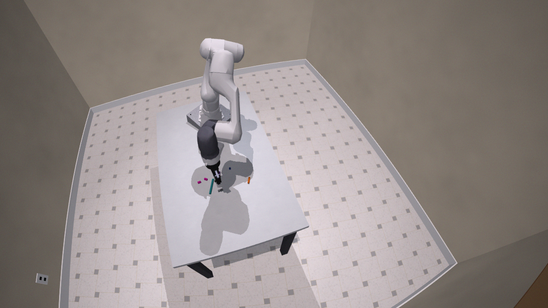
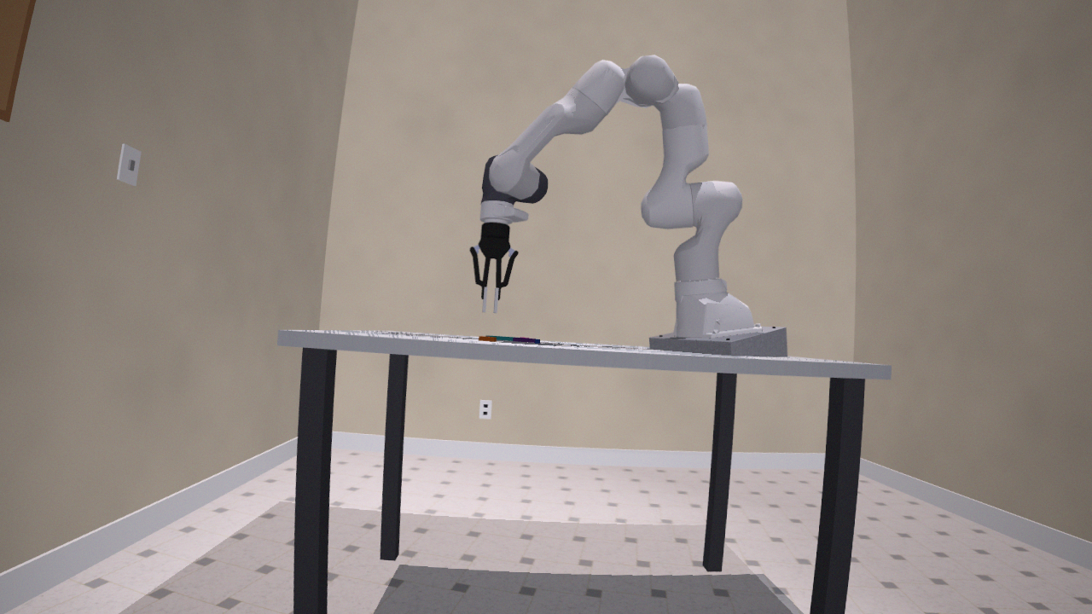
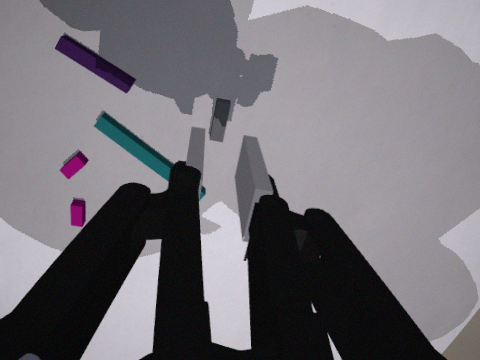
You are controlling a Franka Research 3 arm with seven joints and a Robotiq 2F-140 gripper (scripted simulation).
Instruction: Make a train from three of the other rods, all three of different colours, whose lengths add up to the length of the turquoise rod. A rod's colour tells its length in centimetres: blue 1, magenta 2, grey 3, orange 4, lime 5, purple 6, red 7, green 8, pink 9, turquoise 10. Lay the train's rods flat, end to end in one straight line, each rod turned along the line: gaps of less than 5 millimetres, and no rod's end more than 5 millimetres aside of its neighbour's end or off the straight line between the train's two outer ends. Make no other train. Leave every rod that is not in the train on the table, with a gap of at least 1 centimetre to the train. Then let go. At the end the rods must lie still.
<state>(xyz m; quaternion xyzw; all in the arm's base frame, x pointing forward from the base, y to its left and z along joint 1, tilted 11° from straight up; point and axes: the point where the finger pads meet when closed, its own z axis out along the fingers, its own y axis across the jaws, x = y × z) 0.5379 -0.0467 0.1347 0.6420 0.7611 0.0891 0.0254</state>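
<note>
Right now my hand is 10 cm above the grey rod. Round my hand: turquoise rod 4 cm behind, 5 cm to the right, 10 cm below; then purple rod 10 cm behind, 1 cm to the left, 10 cm below; then blue rod 13 cm behind, 8 cm to the left, 10 cm below.
</note>
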